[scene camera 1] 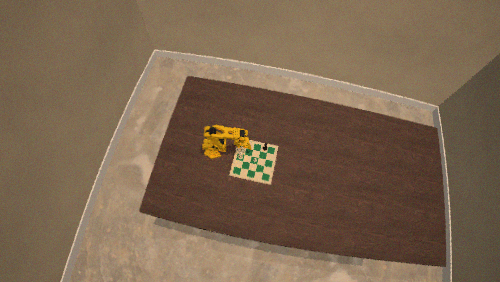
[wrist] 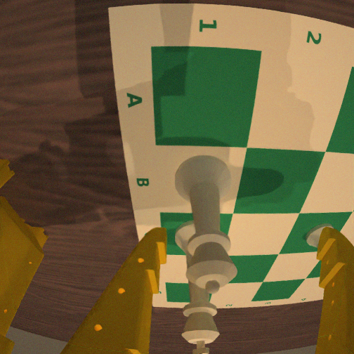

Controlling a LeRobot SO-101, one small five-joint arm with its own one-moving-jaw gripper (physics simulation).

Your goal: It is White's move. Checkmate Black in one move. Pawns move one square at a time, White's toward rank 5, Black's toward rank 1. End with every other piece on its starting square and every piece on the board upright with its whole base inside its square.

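Frame: origin at the arm's base, x ahead, y down, z left, level; metres.
Seen in the pictures: hand, tool point: [scene camera 1: 239,147]; arm's base, link origin: [scene camera 1: 217,150].
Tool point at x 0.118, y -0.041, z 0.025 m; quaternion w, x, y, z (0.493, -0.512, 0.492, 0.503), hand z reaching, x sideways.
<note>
Offsets run from my tool point to a thing's middle. "*": to the spot under its first point. Level surfaces: height alone.
My gripper [scene camera 1: 245,146] [wrist: 244,235] is open, with a wide gap between its jaws, over the board's A-B side. In the wrist view, a tall white ball-topped piece [wrist: 204,215] stands on B1, its head drawn between the jaws without either touching it. The white king [wrist: 198,300] stands behind it on C1, partly hidden. A white pawn @[dx +0.091, dy +0.019, dz -0.041 m] [scene camera 1: 254,160] [wrist: 316,236] is on C3, mostly hidden by the right jaw in the wrist view. In the scene view, the two tall white pieces show small beside the gripper, and a black piece @[dx +0.130, dy +0.004, dz +0.037 m] [scene camera 1: 265,146] stands in row A, around A4.
The green and cream board @[* dx +0.192, dy +0.035, dz -0.143 m] [scene camera 1: 270,182] [wrist: 122,50] lies on the dark wooden table @[dy +0.041 m] [scene camera 1: 350,185] [wrist: 40,90]. The yellow arm's base [scene camera 1: 212,151] stands at the left of the board. The arm's shadow falls over A1 and the board's edge.
</note>
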